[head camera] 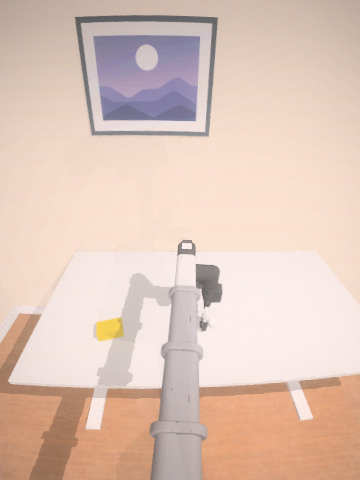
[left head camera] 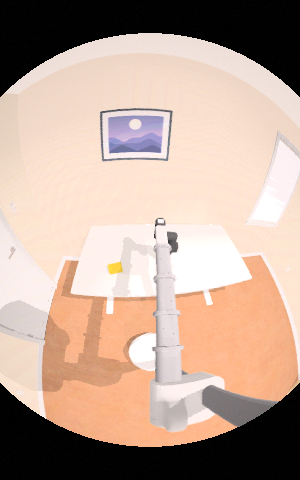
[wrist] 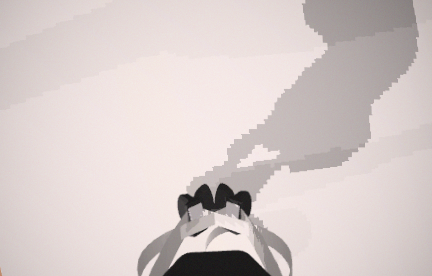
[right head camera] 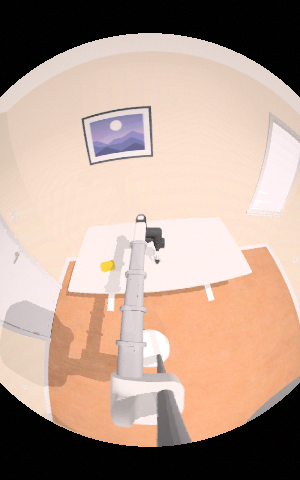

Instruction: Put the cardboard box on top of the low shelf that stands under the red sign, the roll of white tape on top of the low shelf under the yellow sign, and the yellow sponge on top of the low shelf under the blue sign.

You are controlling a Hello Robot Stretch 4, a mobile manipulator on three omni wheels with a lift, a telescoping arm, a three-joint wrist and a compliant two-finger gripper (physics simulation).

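Places are measured from the robot's base along level axes (x ahead, y left, z up), in metres.
Pixels of known places: gripper, fingertip midpoint: (head camera: 203, 326) (wrist: 214, 199) (right head camera: 156, 261); robot's base, origin of the base link: (left head camera: 149, 350) (right head camera: 148, 347).
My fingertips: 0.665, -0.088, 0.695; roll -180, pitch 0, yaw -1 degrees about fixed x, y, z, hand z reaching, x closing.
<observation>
Ahead of a thing's pixels: the offset from my fingertips to its top centre, as dx, dy, dz. Level surfaces: height alone.
The yellow sponge @[-0.055, +0.382, +0.043] (head camera: 109, 329) (left head camera: 115, 268) (right head camera: 107, 266) lies on the left part of the white table @[dz -0.002] (head camera: 280, 350) (left head camera: 225, 280) (right head camera: 220, 270). My gripper (head camera: 203, 325) (right head camera: 157, 260) (wrist: 214, 199) points down over the table, right of the arm. Its dark fingertips are nearly together, with nothing plainly visible between them. A pale round shape, likely the white tape roll @[+0.013, -0.048, +0.022] (head camera: 214, 322), shows faintly just right of the fingertips in the head camera view. In the wrist view a bright white patch behind the fingertips is hard to make out. The cardboard box, shelves and signs do not show.
The telescoping arm (head camera: 181, 370) (left head camera: 165, 300) (right head camera: 133, 295) reaches over the table's middle. A framed picture (head camera: 212, 75) hangs on the wall behind. A white round object (left head camera: 142, 351) (right head camera: 161, 345) is on the floor before the table. A door (left head camera: 15, 280) is at left.
</observation>
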